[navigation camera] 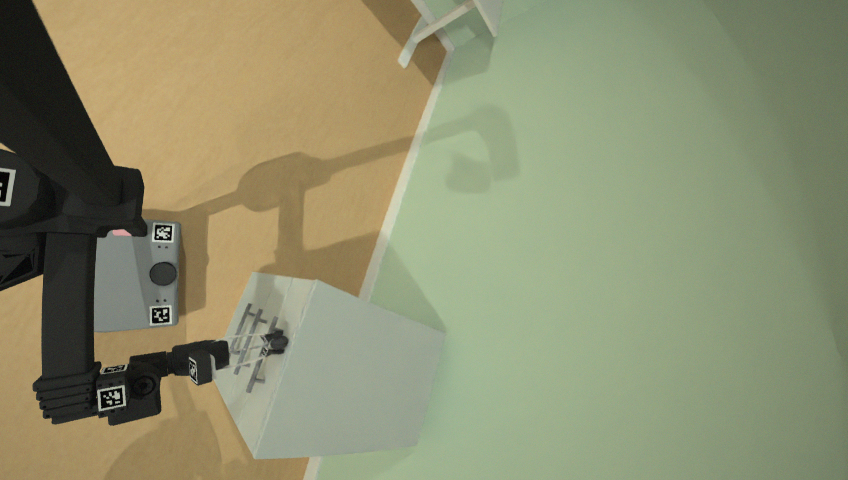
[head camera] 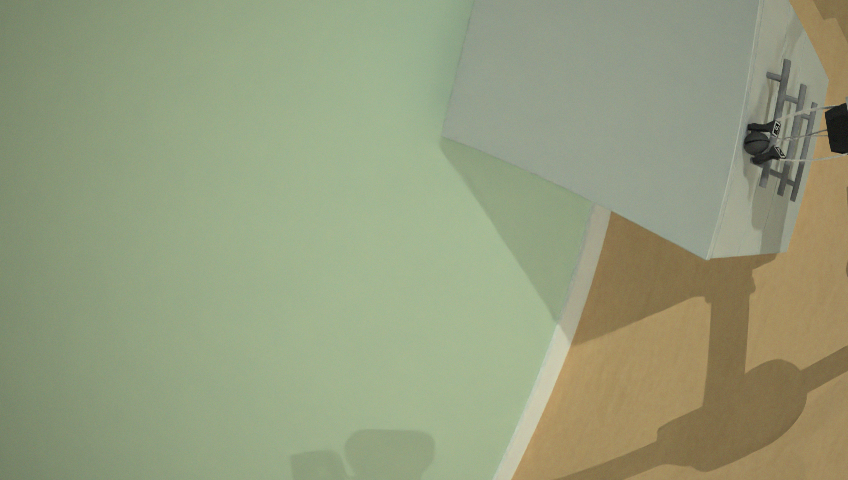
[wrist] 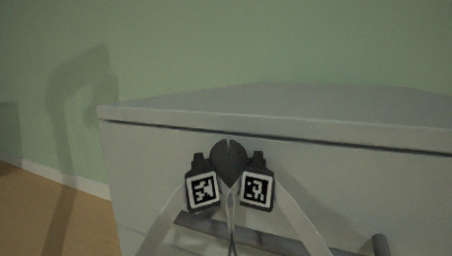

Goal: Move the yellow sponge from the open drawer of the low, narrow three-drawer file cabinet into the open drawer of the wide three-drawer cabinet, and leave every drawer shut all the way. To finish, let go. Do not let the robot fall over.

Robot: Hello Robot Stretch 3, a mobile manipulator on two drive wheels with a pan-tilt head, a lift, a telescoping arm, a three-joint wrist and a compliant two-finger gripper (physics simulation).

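Where they show: gripper, between the fingertips: [navigation camera: 287, 340] [head camera: 744, 145]; robot's base, origin of its link: [navigation camera: 162, 271].
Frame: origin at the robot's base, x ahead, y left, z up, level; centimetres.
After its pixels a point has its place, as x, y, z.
A low grey three-drawer cabinet [head camera: 595, 118] {49.1, -19.9, 64.5} [navigation camera: 357, 368] {42.8, -24.3, 64.5} [wrist: 270, 107] stands against the wall; I cannot tell from these views whether it is the narrow or the wide one. Its three drawer fronts stand close to its body, with bar handles. A thin dark line runs between its top board and the top drawer front [wrist: 145, 160]; I cannot tell if that drawer is shut all the way. My gripper [head camera: 756, 142] {25.2, -14.0, 60.9} [navigation camera: 277, 341] {25.2, -14.0, 60.9} [wrist: 227, 158] {25.2, -14.0, 60.9} is shut and empty, its fingertips against or very near the top drawer front, above the top handle. The yellow sponge and a second cabinet do not show.
A green wall [head camera: 267, 237] {95.1, -5.3, 92.0} [navigation camera: 595, 237] {102.4, 12.1, 114.3} with a white baseboard [head camera: 565, 333] {104.0, 19.4, 4.9} [navigation camera: 404, 178] {120.0, 57.8, 5.8} runs behind the cabinet. A white table's leg frame [navigation camera: 443, 20] {130.0, 178.6, 33.2} stands by the wall at the top of the navigation view. My grey base [navigation camera: 116, 291] {-11.6, -5.1, 16.0} is on the wooden floor left of the cabinet.
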